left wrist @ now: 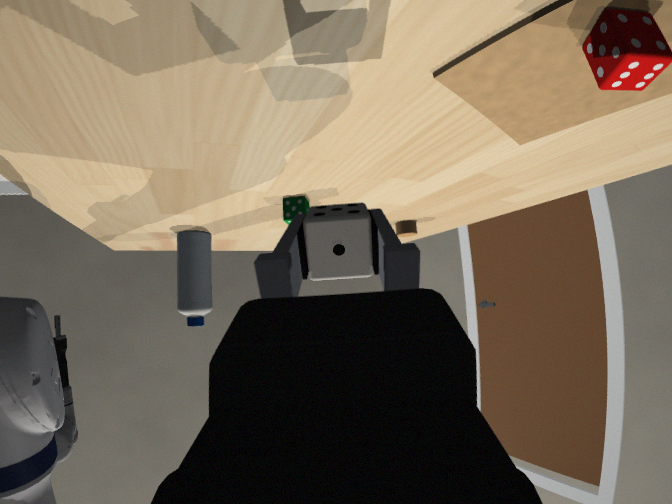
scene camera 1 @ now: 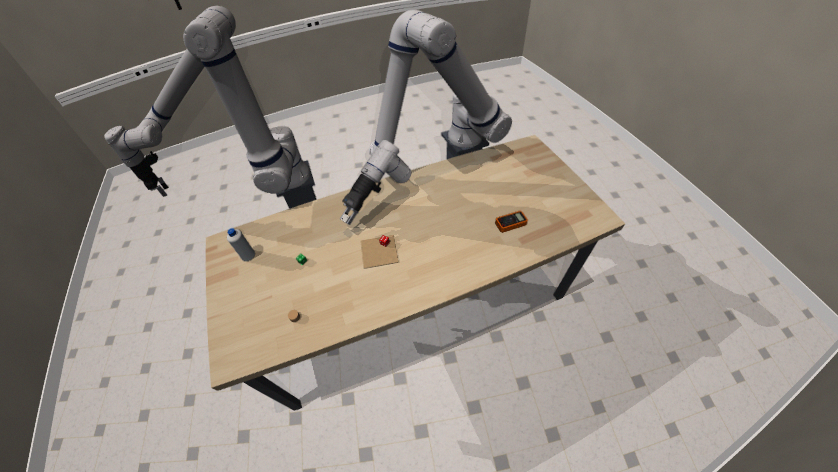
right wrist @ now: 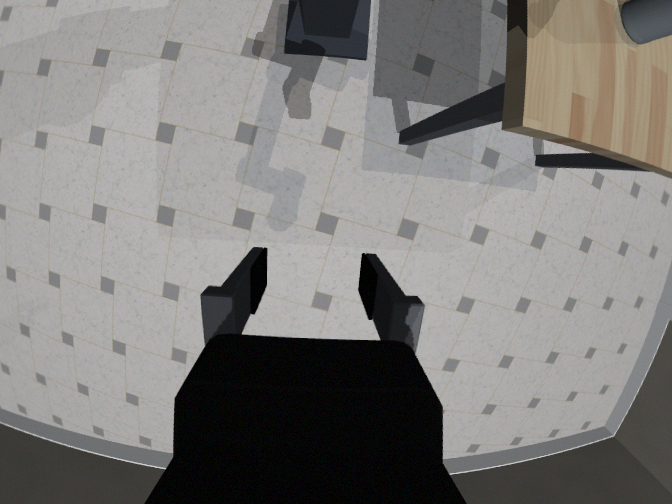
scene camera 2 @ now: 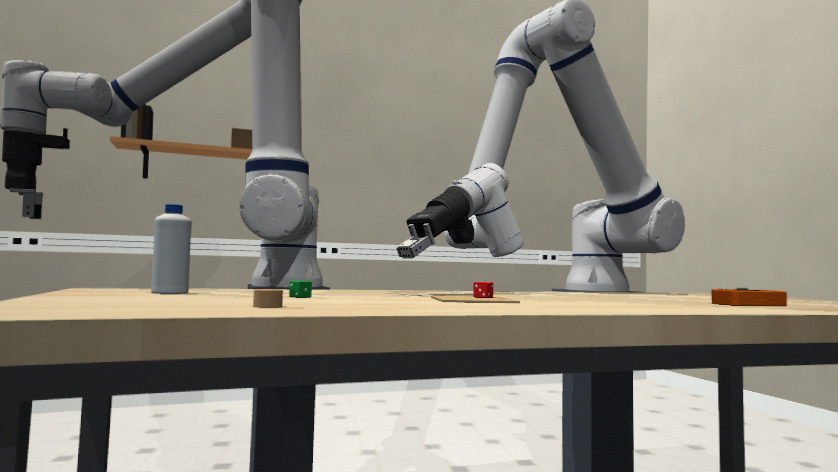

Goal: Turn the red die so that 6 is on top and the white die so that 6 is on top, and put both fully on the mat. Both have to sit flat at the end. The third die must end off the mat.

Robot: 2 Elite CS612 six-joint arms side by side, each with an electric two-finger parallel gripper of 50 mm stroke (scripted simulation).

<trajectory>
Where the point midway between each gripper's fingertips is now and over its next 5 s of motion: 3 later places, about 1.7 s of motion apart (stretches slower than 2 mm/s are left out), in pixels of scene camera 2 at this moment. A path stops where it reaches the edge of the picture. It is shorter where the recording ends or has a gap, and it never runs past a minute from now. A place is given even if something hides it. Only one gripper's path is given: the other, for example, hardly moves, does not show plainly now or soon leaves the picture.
My left gripper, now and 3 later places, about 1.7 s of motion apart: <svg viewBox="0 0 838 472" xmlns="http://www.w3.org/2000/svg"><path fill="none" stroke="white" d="M405 252L404 285L419 274L416 248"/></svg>
</trajectory>
